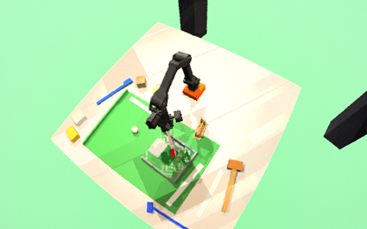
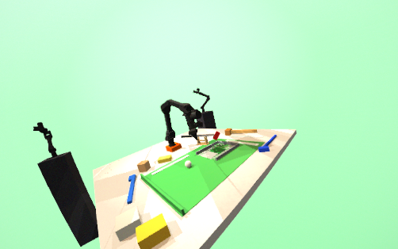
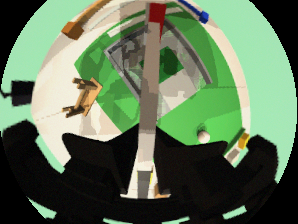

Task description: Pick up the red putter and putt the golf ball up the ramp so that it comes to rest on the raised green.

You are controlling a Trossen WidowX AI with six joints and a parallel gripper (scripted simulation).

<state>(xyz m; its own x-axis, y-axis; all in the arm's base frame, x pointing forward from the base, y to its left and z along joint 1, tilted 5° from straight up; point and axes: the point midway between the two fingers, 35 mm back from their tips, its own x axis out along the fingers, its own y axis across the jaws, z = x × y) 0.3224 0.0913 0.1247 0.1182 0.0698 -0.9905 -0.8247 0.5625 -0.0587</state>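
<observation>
Now: the white golf ball 17 cm to the right of my gripper tip, 13 cm ahead of it and 8 cm below it. Also, from my gripper tip: tan block: 40 cm to the right, 14 cm behind, 8 cm below; then green mat: 15 cm ahead, 11 cm below, 5 cm to the right.
</observation>
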